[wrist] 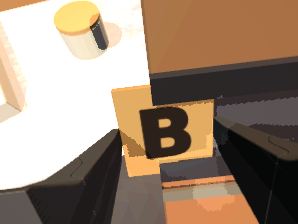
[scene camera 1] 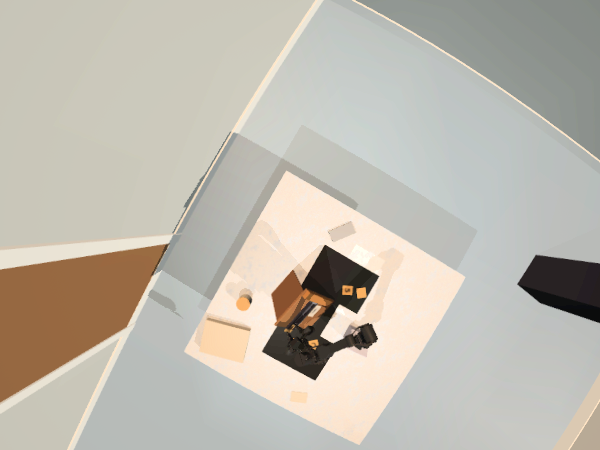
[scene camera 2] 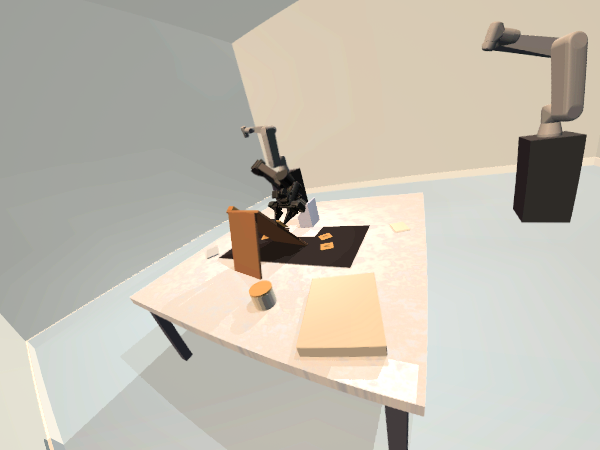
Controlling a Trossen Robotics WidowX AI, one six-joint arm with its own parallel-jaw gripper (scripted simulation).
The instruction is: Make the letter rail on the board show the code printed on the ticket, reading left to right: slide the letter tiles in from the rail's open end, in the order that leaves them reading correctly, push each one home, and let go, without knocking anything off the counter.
Scene:
same spot on sloped brown board: (wrist: 237, 60) = (scene camera 1: 291, 320)

